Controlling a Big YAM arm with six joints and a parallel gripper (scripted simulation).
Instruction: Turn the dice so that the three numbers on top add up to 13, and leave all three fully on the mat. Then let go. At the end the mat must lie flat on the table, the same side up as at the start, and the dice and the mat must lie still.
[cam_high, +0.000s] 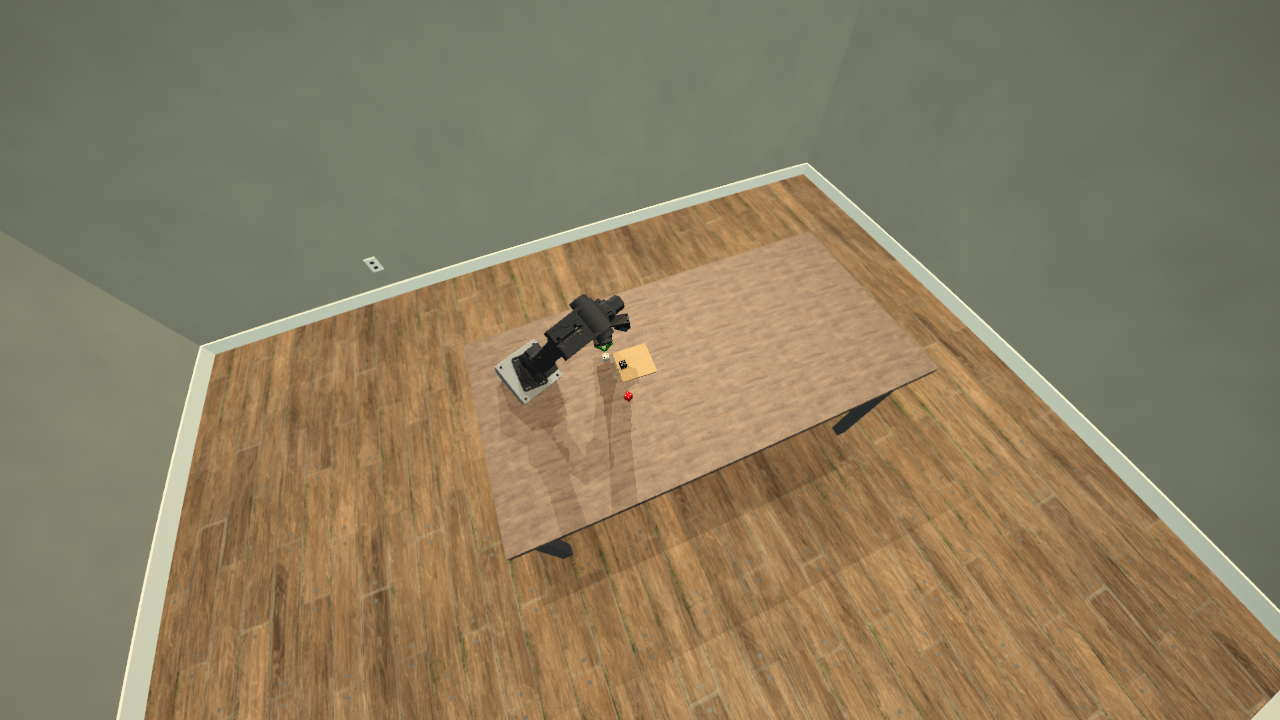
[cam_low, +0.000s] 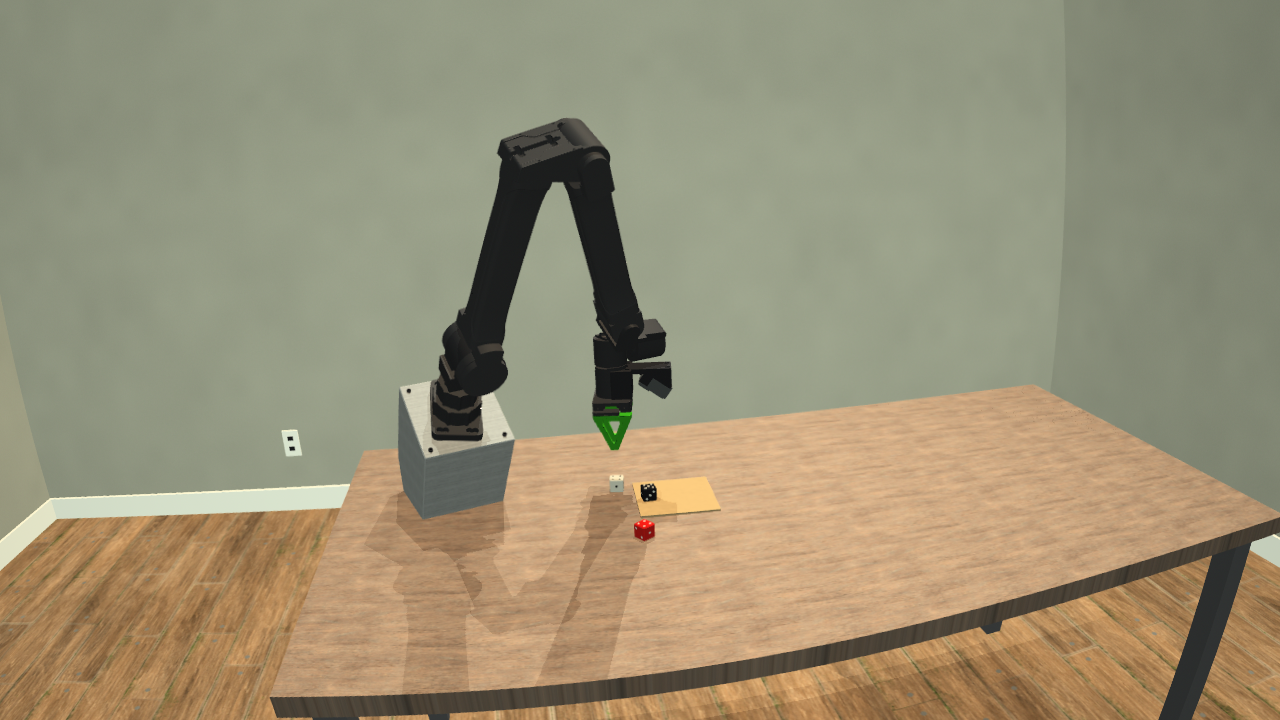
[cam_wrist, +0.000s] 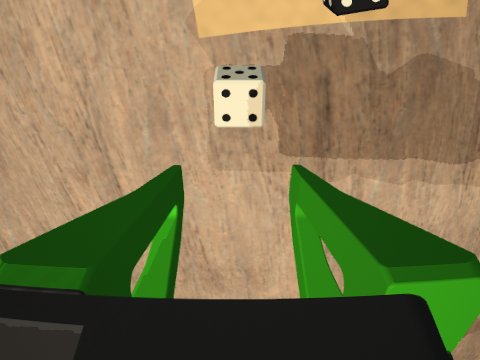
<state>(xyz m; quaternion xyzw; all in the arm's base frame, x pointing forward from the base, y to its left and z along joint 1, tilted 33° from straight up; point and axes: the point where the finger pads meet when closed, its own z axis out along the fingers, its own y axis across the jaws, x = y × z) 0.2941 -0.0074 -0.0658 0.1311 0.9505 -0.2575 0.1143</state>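
The white die is 80 mm below my hand. Also, from my hand: tan mat (90 mm ahead, 70 mm to the right, 90 mm below); then black die (40 mm ahead, 70 mm to the right, 80 mm below); then red die (10 mm behind, 200 mm to the right, 80 mm below).
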